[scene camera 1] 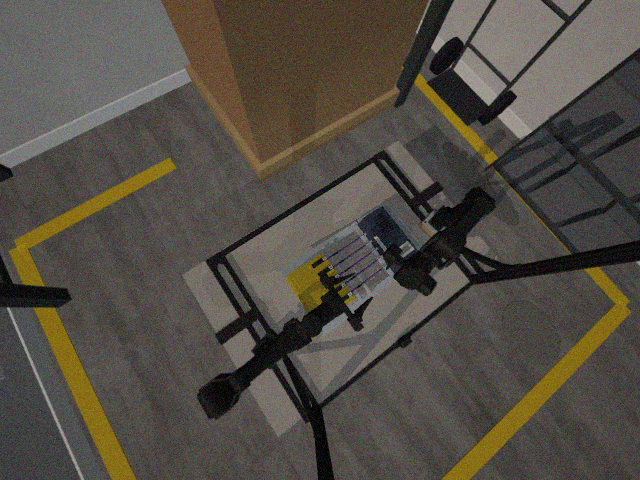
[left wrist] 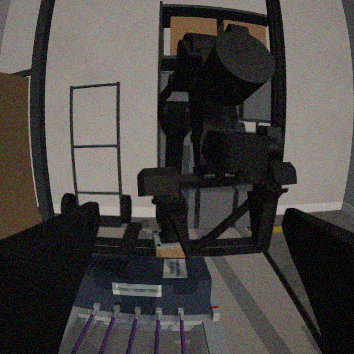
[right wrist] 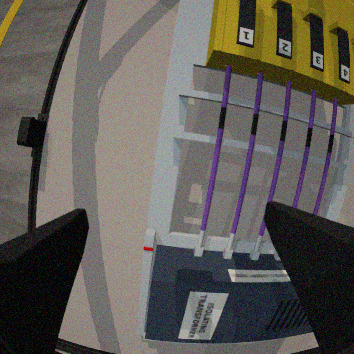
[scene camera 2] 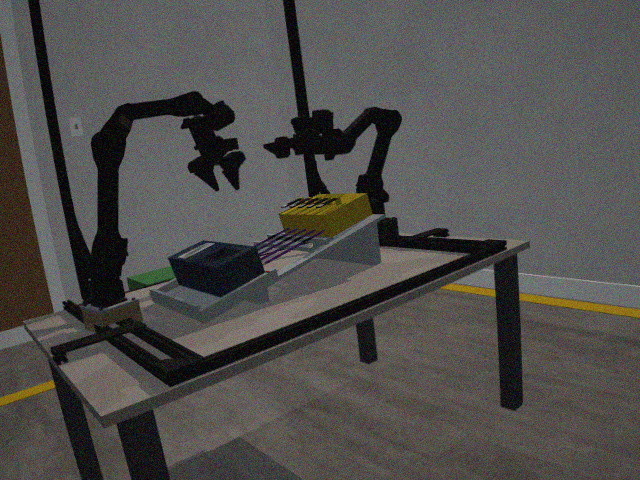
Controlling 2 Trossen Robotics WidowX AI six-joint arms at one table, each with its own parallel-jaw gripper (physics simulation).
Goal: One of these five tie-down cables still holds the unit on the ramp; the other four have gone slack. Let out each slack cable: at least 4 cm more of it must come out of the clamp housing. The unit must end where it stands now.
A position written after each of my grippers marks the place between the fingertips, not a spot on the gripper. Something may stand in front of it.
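Observation:
Scene camera 1 shows my left gripper point(scene camera 1: 364, 284) and my right gripper point(scene camera 1: 396, 278). Scene camera 2 shows my left gripper point(scene camera 2: 272, 144) and my right gripper point(scene camera 2: 227, 190). In the left wrist view: my left gripper point(left wrist: 195, 216), my right gripper point(left wrist: 224, 252). In the right wrist view: my right gripper point(right wrist: 177, 216). State: left gripper open, holding nothing; right gripper open, holding nothing.

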